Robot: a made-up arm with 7 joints. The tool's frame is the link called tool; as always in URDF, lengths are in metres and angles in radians.
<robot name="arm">
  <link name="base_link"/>
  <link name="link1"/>
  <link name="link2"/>
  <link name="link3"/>
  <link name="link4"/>
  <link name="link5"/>
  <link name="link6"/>
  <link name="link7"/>
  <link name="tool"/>
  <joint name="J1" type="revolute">
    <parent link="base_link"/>
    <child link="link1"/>
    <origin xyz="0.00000 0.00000 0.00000" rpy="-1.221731 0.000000 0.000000"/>
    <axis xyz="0 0 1"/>
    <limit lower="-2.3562" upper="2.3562"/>
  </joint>
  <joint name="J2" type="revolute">
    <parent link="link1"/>
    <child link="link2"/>
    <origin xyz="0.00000 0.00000 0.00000" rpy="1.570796 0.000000 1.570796"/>
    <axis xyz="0 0 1"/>
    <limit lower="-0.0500" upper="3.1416"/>
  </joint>
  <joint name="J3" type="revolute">
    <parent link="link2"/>
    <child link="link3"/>
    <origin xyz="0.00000 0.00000 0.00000" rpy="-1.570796 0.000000 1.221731"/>
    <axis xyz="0 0 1"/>
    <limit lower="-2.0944" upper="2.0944"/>
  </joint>
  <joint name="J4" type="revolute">
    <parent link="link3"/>
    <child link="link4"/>
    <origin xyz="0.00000 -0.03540 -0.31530" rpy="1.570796 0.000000 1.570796"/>
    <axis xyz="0 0 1"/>
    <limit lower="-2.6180" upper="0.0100"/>
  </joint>
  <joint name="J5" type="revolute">
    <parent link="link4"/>
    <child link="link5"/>
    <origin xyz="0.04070 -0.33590 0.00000" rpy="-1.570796 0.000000 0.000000"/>
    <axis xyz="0 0 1"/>
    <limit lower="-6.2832" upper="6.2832"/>
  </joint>
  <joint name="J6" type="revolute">
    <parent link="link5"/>
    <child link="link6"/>
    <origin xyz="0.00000 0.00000 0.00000" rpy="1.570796 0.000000 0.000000"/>
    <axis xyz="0 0 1"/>
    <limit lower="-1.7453" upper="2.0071"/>
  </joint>
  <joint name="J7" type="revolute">
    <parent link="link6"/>
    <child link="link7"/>
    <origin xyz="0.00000 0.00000 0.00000" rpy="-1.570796 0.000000 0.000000"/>
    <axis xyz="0 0 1"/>
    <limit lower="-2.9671" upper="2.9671"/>
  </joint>
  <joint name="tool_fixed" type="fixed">
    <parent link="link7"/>
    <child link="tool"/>
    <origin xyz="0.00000 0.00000 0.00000" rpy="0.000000 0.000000 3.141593"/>
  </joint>
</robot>
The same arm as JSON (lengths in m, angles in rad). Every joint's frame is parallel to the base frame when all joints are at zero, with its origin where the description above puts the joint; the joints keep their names.
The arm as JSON. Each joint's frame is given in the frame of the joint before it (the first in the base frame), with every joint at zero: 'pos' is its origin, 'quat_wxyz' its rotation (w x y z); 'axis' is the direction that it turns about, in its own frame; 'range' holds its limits. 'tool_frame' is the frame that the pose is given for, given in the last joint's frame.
{"length_unit": "m", "angle_unit": "rad", "joints": [
  {"joint": "J1", "pos": [0.0, 0.0, 0.0], "quat_wxyz": [1.0, 0.0, 0.0, 0.0], "axis": [0.0, 0.9397, 0.342], "range": [-2.3562, 2.3562]},
  {"joint": "J2", "pos": [0.0, 0.0, 0.0], "quat_wxyz": [1.0, 0.0, 0.0, 0.0], "axis": "+x", "range": [-0.05, 3.1416]},
  {"joint": "J3", "pos": [0.0, 0.0, 0.0], "quat_wxyz": [1.0, 0.0, 0.0, 0.0], "axis": "+z", "range": [-2.0944, 2.0944]},
  {"joint": "J4", "pos": [0.0354, 0.0, -0.3153], "quat_wxyz": [1.0, 0.0, 0.0, 0.0], "axis": "+y", "range": [-2.618, 0.01]},
  {"joint": "J5", "pos": [-0.0407, 0.0, -0.3359], "quat_wxyz": [1.0, 0.0, 0.0, 0.0], "axis": "+z", "range": [-6.2832, 6.2832]},
  {"joint": "J6", "pos": [0.0, 0.0, 0.0], "quat_wxyz": [1.0, 0.0, 0.0, 0.0], "axis": "+y", "range": [-1.7453, 2.0071]},
  {"joint": "J7", "pos": [0.0, 0.0, 0.0], "quat_wxyz": [1.0, 0.0, 0.0, 0.0], "axis": "+z", "range": [-2.9671, 2.9671]}
], "tool_frame": {"pos": [0.0, 0.0, 0.0], "quat_wxyz": [1.0, 0.0, 0.0, 0.0]}}

